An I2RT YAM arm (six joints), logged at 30 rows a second.
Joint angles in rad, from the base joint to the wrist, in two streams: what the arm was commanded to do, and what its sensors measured. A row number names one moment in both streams.
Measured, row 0: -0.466, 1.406, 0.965, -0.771, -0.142, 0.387
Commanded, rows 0 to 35: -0.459, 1.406, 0.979, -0.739, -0.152, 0.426; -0.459, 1.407, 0.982, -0.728, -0.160, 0.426; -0.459, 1.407, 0.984, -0.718, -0.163, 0.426; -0.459, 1.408, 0.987, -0.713, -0.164, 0.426; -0.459, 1.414, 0.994, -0.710, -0.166, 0.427; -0.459, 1.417, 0.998, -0.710, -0.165, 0.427; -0.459, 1.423, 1.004, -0.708, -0.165, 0.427; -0.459, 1.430, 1.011, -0.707, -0.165, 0.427; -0.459, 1.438, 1.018, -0.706, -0.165, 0.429; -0.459, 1.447, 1.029, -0.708, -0.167, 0.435; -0.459, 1.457, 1.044, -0.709, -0.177, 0.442; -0.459, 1.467, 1.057, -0.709, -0.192, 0.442; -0.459, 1.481, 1.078, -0.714, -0.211, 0.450; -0.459, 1.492, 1.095, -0.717, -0.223, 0.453; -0.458, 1.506, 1.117, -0.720, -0.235, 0.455; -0.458, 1.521, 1.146, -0.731, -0.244, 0.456; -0.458, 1.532, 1.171, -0.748, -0.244, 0.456; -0.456, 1.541, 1.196, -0.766, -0.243, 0.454; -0.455, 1.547, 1.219, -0.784, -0.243, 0.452; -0.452, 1.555, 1.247, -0.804, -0.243, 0.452; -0.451, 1.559, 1.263, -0.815, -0.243, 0.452; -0.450, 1.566, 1.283, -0.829, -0.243, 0.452; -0.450, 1.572, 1.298, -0.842, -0.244, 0.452; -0.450, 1.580, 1.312, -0.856, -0.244, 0.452; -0.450, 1.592, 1.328, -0.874, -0.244, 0.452; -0.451, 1.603, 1.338, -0.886, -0.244, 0.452; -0.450, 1.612, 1.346, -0.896, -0.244, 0.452; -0.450, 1.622, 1.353, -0.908, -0.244, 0.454; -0.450, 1.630, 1.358, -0.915, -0.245, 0.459; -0.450, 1.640, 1.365, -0.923, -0.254, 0.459; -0.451, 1.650, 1.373, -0.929, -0.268, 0.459; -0.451, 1.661, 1.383, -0.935, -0.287, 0.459; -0.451, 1.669, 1.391, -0.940, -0.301, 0.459; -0.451, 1.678, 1.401, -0.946, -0.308, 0.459; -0.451, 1.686, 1.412, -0.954, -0.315, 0.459; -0.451, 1.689, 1.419, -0.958, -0.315, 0.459
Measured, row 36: -0.459, 1.676, 1.371, -0.952, -0.278, 0.445
